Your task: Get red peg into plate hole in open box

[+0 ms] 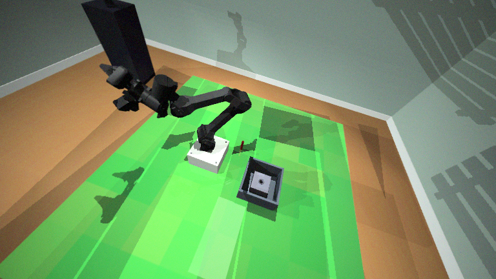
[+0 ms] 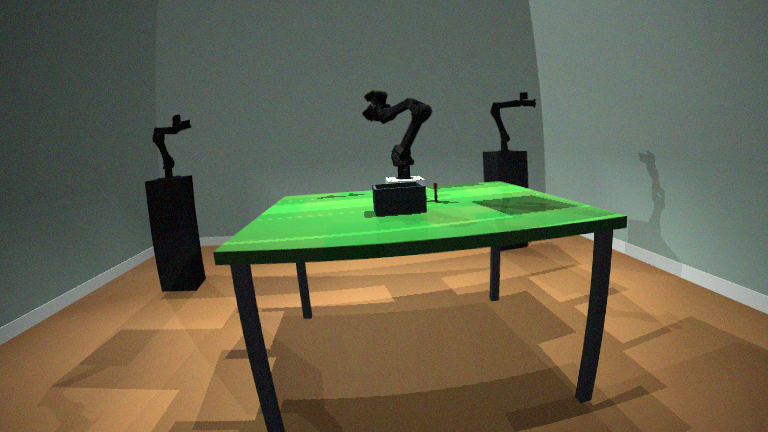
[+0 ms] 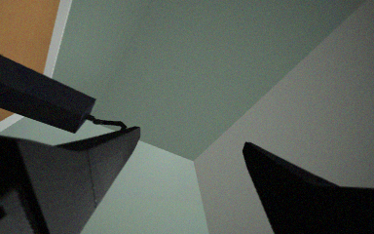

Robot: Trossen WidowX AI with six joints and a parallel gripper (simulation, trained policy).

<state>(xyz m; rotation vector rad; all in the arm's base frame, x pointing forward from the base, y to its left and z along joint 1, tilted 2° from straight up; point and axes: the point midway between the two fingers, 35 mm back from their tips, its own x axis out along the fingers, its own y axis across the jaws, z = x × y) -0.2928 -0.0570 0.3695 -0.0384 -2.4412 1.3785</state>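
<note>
Right now my gripper tip is 490 mm short of the red peg, 440 mm above it and 150 mm to the right of it. From my gripper tip the other things lie so: grey box: 630 mm ahead, 460 mm below, 50 mm to the right; then pale plate: 630 mm ahead, 440 mm below, 50 mm to the right.
</note>
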